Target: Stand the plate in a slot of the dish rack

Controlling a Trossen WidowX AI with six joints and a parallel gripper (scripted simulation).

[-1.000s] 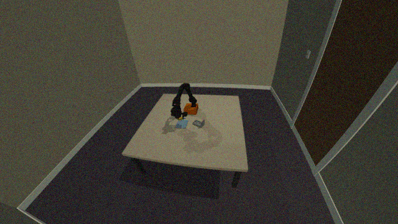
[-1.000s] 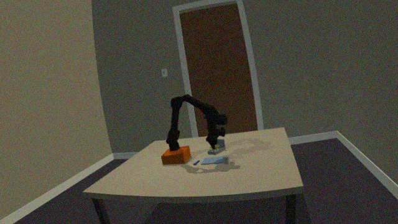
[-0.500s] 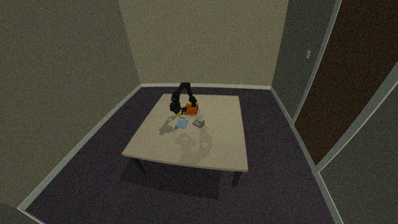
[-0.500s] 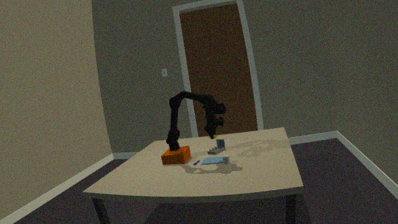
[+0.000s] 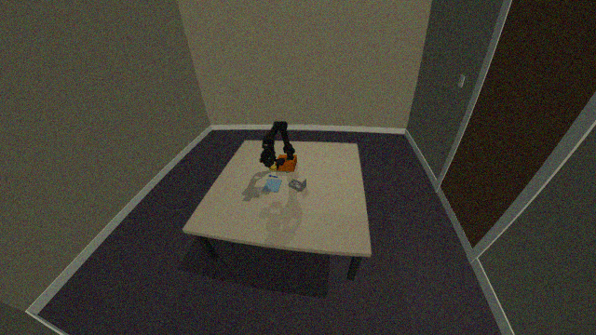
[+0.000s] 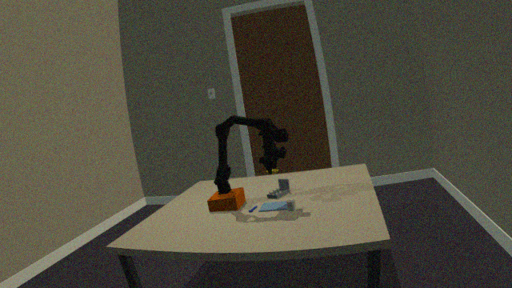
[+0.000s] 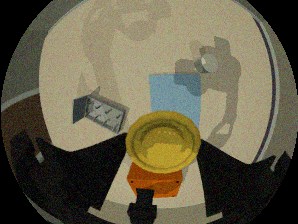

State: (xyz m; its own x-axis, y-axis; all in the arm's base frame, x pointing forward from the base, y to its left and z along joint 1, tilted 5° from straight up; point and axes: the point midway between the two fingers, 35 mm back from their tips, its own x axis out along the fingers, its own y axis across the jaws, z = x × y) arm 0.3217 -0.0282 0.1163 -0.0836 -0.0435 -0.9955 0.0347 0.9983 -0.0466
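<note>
My gripper tip is now 17 cm to the right of the grey dish rack, 16 cm above it and 4 cm past it. The rest, counted from my gripper tip: blue spoon: 18 cm below, 12 cm behind, 8 cm to the right; yellow plate: 1 cm above; light blue mat: 18 cm below, 4 cm to the right.
</note>
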